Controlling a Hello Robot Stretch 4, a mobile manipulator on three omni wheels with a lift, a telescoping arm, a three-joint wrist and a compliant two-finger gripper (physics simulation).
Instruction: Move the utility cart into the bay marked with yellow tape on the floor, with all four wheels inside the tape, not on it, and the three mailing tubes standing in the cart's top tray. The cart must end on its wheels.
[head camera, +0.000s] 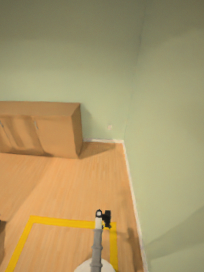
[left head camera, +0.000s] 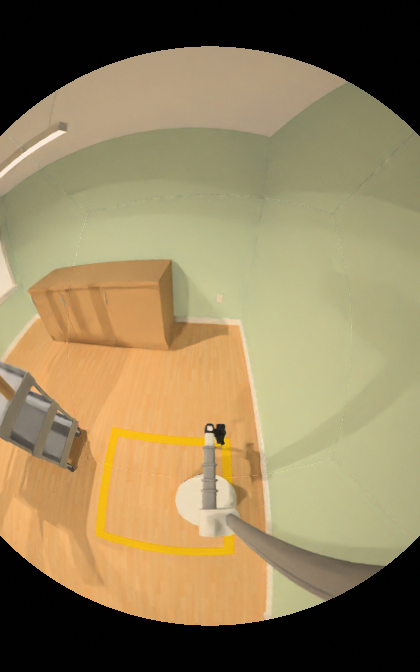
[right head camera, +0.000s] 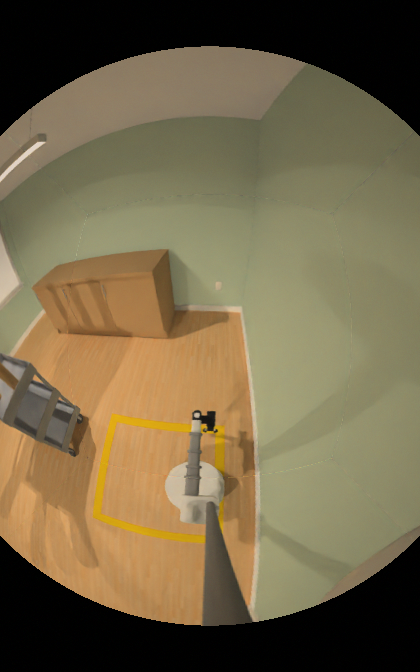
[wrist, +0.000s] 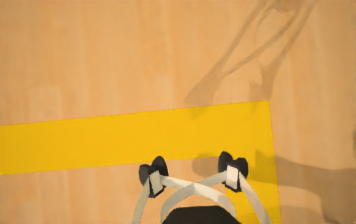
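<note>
The grey utility cart (left head camera: 35, 425) (right head camera: 37, 412) stands upright at the left edge of both side head views, outside the bay and to its left; part of it is cut off. Part of a brown mailing tube (left head camera: 6, 389) (right head camera: 7, 375) shows at its upper end; the other tubes cannot be made out. The yellow tape (head camera: 22, 243) (left head camera: 104, 492) (right head camera: 100, 480) (wrist: 75, 145) marks a rectangle on the floor. My gripper (wrist: 192, 166) is open and empty, pointing down above the tape near the bay's far right corner. My base stands over the bay's right side.
A long wooden cabinet (head camera: 60, 132) (left head camera: 135, 312) (right head camera: 132, 305) stands against the back wall at the left. The green right wall (head camera: 170, 150) (left head camera: 305, 350) (right head camera: 300, 340) runs close beside the bay's right tape line, with a white baseboard along the floor.
</note>
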